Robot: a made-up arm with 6 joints. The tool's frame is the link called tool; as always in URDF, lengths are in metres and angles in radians. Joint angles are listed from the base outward. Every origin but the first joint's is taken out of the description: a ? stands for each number. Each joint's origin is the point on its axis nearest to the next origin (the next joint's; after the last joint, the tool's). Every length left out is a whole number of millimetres.
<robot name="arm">
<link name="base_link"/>
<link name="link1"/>
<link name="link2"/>
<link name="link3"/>
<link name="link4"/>
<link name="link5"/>
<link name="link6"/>
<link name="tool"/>
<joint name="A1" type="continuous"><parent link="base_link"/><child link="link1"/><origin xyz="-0.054 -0.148 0.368" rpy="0.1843 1.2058 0.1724"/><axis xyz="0 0 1"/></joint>
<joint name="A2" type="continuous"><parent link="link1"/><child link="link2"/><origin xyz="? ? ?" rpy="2.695 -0.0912 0.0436"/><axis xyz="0 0 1"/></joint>
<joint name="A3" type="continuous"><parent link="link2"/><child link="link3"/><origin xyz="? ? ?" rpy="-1.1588 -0.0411 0.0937"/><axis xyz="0 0 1"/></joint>
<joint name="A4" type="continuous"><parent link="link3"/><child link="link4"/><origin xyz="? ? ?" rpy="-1.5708 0 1.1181"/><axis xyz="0 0 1"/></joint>
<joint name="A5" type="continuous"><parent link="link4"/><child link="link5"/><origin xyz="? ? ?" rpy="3.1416 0 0"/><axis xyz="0 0 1"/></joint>
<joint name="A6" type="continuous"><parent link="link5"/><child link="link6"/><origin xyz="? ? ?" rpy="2.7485 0.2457 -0.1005"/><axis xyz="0 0 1"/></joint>
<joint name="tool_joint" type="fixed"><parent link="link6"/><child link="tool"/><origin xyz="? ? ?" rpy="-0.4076 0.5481 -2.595"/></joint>
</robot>
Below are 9 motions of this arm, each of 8 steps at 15 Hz.
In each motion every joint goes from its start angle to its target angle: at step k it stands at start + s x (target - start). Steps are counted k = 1, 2, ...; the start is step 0. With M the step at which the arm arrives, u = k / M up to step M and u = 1 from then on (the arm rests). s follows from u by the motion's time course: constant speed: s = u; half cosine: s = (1 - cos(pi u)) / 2; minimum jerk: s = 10 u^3 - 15 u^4 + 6 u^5.
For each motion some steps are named. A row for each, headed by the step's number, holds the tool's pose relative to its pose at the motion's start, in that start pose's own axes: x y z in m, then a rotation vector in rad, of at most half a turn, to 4 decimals.
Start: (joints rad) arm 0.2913 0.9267 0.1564 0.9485 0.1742 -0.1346
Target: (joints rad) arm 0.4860 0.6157 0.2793 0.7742 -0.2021 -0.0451
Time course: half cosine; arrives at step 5
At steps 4, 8:
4: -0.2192 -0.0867 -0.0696 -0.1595 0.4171 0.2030
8: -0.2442 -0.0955 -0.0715 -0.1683 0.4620 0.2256

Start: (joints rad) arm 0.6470 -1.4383 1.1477 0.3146 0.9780 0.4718
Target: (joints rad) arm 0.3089 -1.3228 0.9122 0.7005 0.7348 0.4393
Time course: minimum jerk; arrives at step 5
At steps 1, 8:
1: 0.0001 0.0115 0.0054 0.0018 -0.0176 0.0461
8: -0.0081 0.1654 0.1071 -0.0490 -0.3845 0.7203

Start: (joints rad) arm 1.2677 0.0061 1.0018 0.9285 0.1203 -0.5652
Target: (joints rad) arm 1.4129 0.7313 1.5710 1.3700 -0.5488 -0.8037
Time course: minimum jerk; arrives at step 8
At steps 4, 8:
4: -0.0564 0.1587 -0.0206 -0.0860 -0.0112 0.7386
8: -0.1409 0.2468 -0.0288 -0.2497 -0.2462 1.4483

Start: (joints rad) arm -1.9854 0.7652 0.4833 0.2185 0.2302 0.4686
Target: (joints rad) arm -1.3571 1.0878 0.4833 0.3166 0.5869 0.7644
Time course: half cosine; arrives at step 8
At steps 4, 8:
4: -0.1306 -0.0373 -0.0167 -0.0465 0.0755 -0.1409
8: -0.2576 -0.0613 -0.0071 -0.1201 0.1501 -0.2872

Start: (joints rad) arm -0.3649 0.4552 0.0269 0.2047 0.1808 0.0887
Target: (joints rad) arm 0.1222 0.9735 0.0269 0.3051 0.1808 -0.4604
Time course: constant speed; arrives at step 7
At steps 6, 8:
6: -0.0698 -0.0022 0.0150 0.3214 0.2727 -0.4076
8: -0.0776 -0.0062 0.0209 0.3711 0.3142 -0.4817

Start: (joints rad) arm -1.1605 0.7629 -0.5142 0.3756 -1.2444 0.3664
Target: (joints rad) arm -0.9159 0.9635 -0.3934 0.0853 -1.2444 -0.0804
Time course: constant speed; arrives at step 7
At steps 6, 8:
6: 0.0097 0.0342 0.0236 0.4471 0.0554 -0.4806
8: 0.0100 0.0364 0.0269 0.5274 0.0718 -0.5572

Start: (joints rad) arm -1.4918 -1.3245 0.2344 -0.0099 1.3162 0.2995
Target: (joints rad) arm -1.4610 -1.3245 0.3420 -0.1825 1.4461 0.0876
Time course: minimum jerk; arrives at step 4
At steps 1, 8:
1: 0.0031 0.0006 -0.0006 0.0177 0.0151 -0.0470
8: 0.0340 -0.0048 -0.0087 0.1636 0.1266 -0.4608

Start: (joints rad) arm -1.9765 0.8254 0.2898 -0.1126 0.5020 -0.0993
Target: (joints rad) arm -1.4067 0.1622 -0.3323 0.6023 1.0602 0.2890
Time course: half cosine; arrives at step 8
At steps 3, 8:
3: 0.0001 -0.2239 0.0674 -0.4666 -0.2599 -0.0103
8: -0.1586 -0.5672 0.4276 -1.6858 -0.4599 0.1482

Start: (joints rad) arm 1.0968 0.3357 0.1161 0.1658 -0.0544 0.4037
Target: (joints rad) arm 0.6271 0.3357 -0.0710 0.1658 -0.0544 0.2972
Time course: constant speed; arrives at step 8
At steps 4, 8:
4: 0.1389 0.0078 0.0959 -0.0001 -0.2271 -0.0775
8: 0.2483 0.0104 0.2213 0.0191 -0.4537 -0.1672

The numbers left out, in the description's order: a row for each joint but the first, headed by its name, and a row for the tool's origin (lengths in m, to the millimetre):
A2: 0.167 -0.025 0
A3: 0.276 -0.01 0
A4: 0.175 -0.307 0
A5: 0.059 -0.159 0
A6: -0.046 0.022 0
tool: 0.089 -0.025 0

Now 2 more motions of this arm.
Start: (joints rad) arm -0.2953 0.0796 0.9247 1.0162 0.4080 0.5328
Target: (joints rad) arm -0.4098 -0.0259 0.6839 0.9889 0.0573 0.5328
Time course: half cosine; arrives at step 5
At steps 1, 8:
1: -0.0015 -0.0098 0.0005 -0.0341 0.0092 0.0244
8: -0.0159 -0.1030 0.0205 -0.3432 0.1318 0.2538

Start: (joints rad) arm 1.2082 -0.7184 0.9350 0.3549 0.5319 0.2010
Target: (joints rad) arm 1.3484 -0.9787 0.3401 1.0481 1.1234 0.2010
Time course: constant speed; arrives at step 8
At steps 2, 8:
2: -0.0341 -0.0775 -0.0052 -0.1744 -0.0504 -0.0749
8: -0.1764 -0.3039 0.0457 -0.7461 -0.1460 -0.2353

